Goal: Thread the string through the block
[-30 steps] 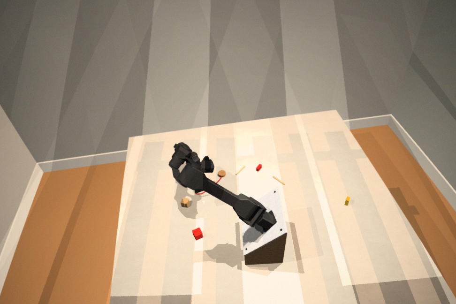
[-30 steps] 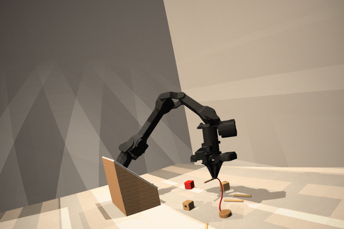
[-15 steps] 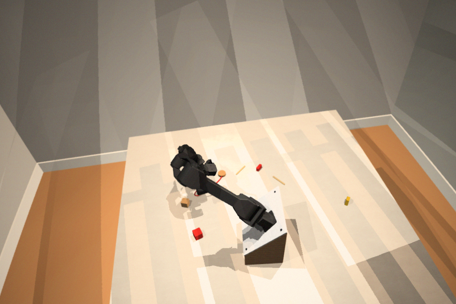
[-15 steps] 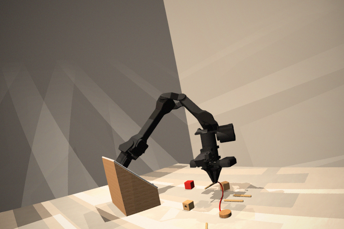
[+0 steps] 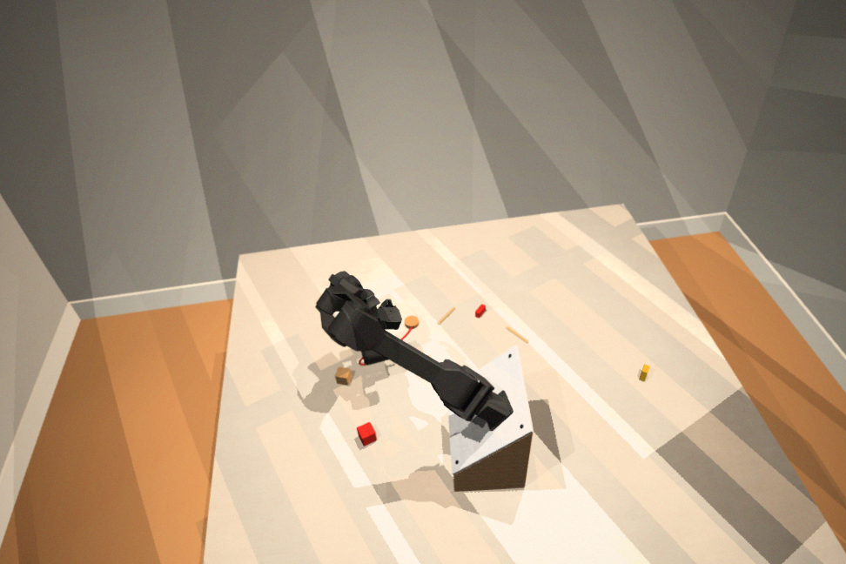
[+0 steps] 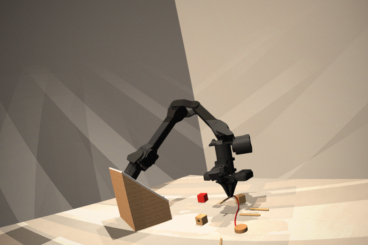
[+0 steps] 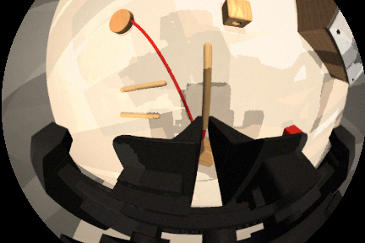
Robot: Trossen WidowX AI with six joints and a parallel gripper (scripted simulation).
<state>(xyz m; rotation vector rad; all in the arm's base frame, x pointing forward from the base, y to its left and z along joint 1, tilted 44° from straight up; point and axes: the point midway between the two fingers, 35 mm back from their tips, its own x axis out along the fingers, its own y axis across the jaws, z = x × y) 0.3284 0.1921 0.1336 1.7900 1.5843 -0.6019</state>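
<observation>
Right now my gripper tip is 8 cm to the right of the plain wooden cube, 4 cm above it and 2 cm past it. From my gripper tip the other things lie so: thin wooden stick: 1 cm to the right; red cube: 21 cm behind, 5 cm to the left, 4 cm below; round wooden button: 13 cm ahead, 12 cm to the right, 5 cm below.
</observation>
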